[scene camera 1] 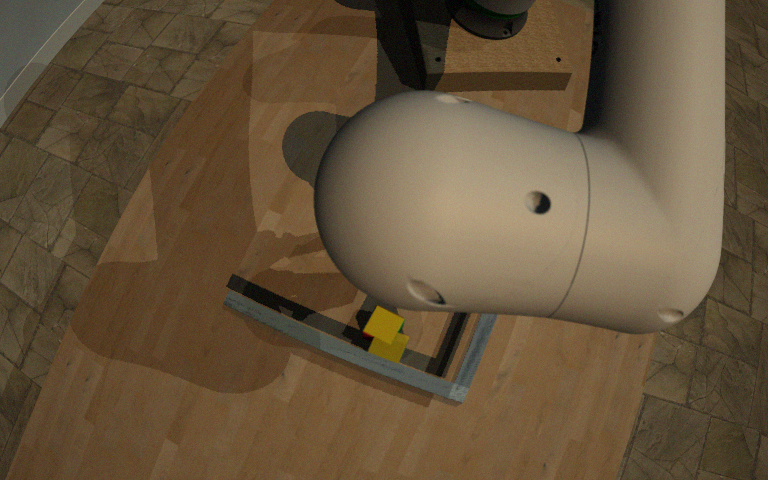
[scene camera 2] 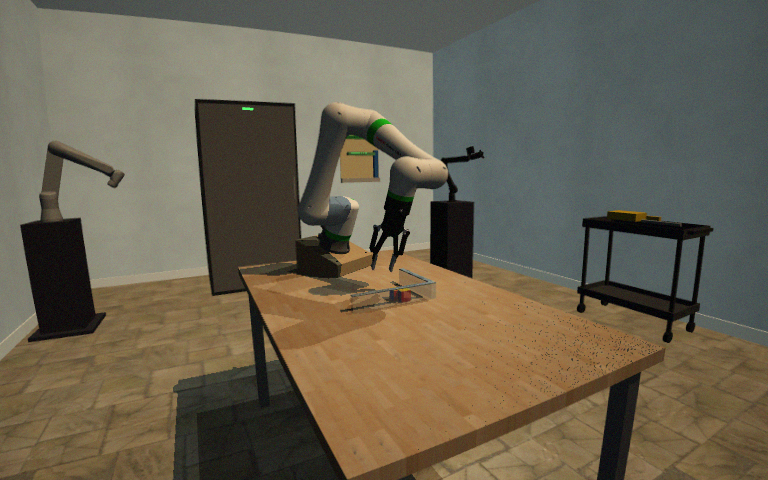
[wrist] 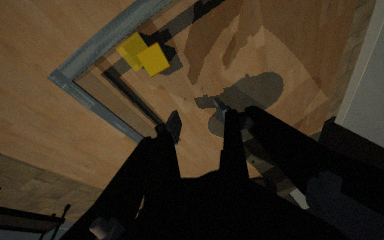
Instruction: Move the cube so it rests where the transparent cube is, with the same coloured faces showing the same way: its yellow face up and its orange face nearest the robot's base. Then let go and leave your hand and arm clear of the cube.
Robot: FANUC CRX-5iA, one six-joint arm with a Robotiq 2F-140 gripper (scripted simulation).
Labels:
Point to a cube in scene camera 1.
At 382, 323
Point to a transparent cube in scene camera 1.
At 393, 351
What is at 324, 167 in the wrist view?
The gripper.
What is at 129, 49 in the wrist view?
A transparent cube.

